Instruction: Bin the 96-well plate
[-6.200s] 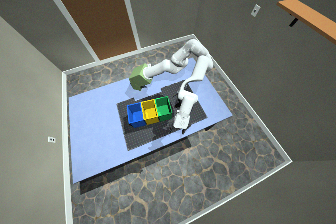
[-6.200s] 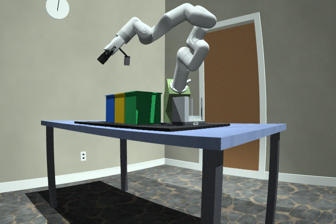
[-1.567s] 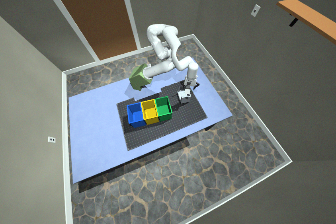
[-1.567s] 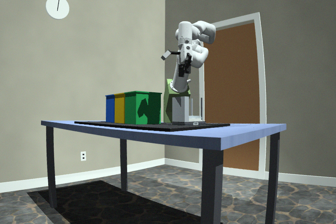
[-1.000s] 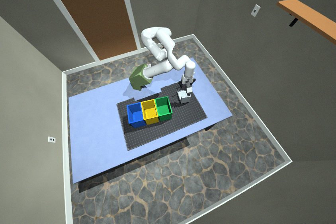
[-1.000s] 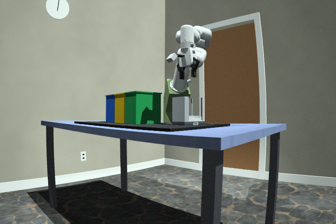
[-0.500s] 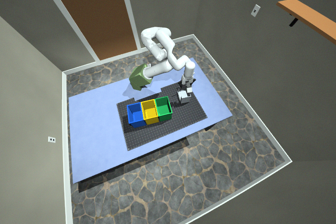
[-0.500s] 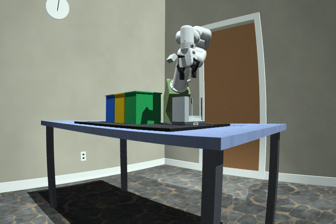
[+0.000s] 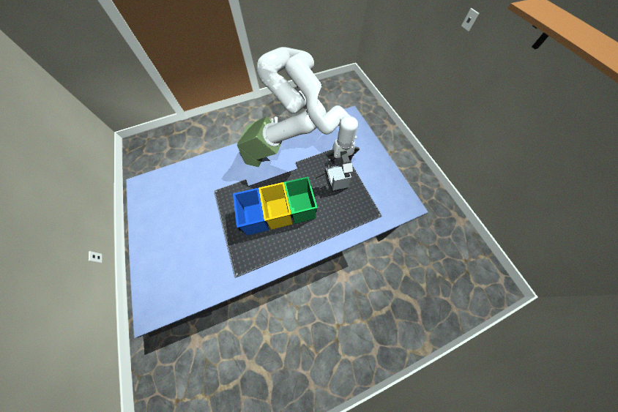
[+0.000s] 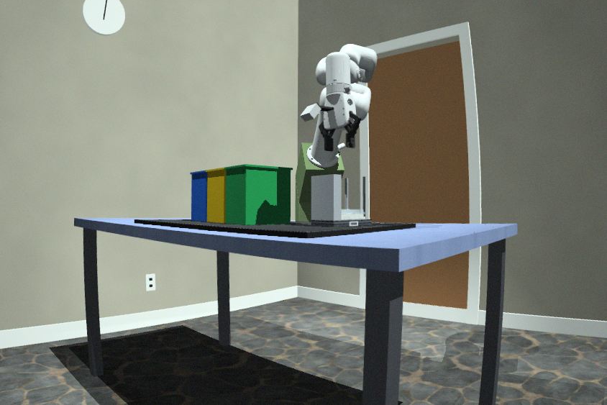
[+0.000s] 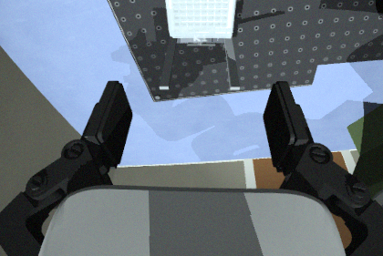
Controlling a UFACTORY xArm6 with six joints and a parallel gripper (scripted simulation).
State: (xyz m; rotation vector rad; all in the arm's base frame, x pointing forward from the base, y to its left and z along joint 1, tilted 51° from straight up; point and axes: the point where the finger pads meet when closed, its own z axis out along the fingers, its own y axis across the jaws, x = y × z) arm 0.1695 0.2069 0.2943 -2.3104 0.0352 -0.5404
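Now: the 96-well plate 200 mm below my hand. Also, from my hand: blue bin: 200 mm ahead, 490 mm to the right, 140 mm below; then yellow bin: 180 mm ahead, 360 mm to the right, 140 mm below; then green bin: 160 mm ahead, 230 mm to the right, 140 mm below.
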